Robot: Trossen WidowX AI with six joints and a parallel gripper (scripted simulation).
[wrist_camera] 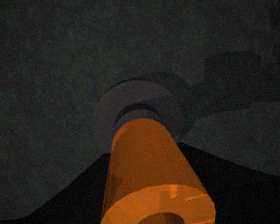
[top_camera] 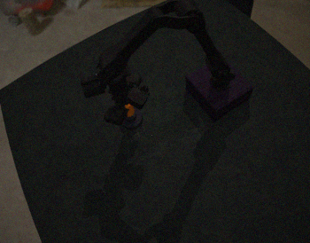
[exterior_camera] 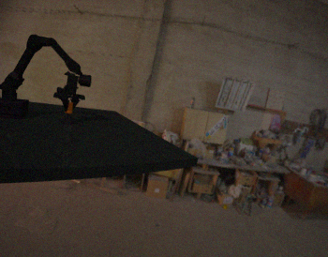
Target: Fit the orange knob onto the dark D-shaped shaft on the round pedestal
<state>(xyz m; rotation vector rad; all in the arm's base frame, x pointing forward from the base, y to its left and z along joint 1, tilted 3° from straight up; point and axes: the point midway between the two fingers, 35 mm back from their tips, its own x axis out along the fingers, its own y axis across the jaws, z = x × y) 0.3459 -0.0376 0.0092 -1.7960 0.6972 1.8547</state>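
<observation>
Right now my gripper tip is 2 cm below the orange knob. Also, from my gripper tip: dark shaft (4 cm below).
</observation>
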